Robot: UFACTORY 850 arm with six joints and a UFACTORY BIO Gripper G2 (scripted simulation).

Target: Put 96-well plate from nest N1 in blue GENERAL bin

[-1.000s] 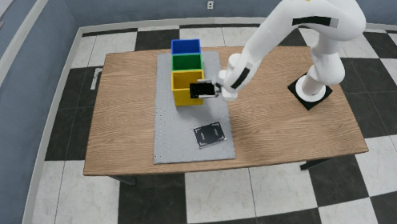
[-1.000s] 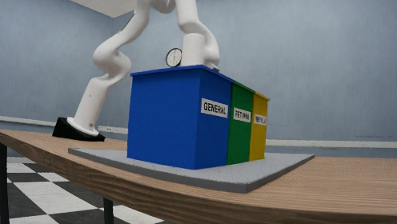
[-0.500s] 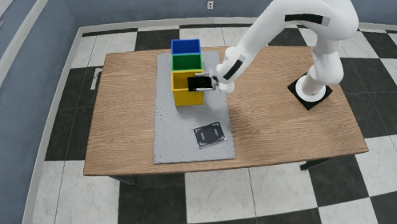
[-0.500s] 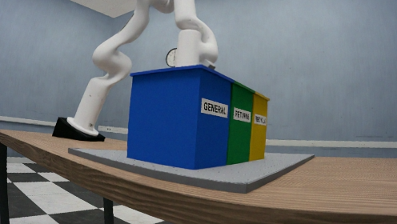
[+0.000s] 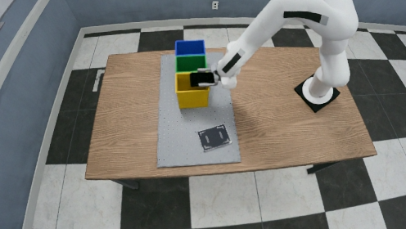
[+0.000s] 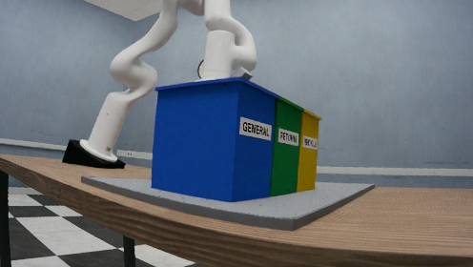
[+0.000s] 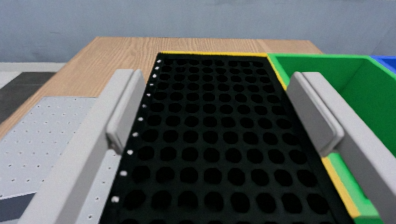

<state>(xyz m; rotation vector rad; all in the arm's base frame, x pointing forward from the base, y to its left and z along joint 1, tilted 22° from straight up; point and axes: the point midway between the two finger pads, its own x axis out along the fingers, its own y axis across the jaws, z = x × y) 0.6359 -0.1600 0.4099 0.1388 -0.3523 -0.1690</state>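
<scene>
Right now my hand is 270 mm to the left of the blue general bin, 130 mm above it and 10 mm short of it. The rest, counted from my hand: black 96-well plate (10 mm below); green bin (140 mm to the right, 130 mm below, 30 mm ahead); yellow bin (130 mm below, 50 mm ahead, 20 mm to the right).
</scene>
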